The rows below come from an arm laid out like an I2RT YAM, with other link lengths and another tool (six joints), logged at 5 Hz.
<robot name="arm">
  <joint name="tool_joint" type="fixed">
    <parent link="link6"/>
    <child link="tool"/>
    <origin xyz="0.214 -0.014 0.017" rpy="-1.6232 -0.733 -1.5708"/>
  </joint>
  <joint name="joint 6" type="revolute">
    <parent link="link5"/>
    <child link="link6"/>
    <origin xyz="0.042 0 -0.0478" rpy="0 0 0"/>
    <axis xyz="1 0 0"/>
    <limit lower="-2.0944" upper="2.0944"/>
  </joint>
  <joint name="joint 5" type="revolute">
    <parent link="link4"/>
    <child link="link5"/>
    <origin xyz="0.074 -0.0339 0.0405" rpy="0 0 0"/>
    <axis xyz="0 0 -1"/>
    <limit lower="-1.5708" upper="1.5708"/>
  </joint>
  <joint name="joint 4" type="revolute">
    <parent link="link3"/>
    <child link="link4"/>
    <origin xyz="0.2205 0.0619 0.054" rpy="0 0 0"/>
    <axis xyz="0 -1 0"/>
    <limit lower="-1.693" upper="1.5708"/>
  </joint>
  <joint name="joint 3" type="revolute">
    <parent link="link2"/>
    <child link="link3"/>
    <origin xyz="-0.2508 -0.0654 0" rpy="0 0 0"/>
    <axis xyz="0 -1 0"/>
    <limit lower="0" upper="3.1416"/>
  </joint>
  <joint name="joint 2" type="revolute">
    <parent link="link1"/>
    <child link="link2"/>
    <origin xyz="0.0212 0.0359 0.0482" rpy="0 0 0"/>
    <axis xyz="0 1 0"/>
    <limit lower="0" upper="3.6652"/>
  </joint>
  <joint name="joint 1" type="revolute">
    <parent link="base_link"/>
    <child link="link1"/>
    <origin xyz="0 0 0.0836" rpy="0 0 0"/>
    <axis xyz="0 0 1"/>
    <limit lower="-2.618" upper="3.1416"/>
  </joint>
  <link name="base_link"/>
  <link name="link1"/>
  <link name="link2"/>
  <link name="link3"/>
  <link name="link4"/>
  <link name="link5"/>
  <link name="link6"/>
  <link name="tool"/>
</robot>
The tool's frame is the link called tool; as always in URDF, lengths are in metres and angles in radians.
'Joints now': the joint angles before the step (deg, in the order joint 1, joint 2, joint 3, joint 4, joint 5, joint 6). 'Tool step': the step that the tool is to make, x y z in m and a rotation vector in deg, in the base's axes. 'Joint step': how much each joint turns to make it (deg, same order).
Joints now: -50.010 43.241 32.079 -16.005 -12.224 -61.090
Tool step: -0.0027 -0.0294 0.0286 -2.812 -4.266 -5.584
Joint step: -0.014 1.569 0.528 6.581 4.469 3.686
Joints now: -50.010 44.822 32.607 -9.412 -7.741 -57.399
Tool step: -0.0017 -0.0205 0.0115 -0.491 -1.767 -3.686
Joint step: 0.000 2.995 1.310 3.444 3.080 2.290
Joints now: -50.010 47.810 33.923 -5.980 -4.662 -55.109
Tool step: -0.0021 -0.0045 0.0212 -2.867 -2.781 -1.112
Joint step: 0.017 -1.394 -0.608 3.242 0.986 0.621
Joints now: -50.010 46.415 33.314 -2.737 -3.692 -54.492
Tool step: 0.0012 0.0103 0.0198 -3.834 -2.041 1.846
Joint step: 0.015 -3.522 -1.659 2.284 -1.564 -1.314
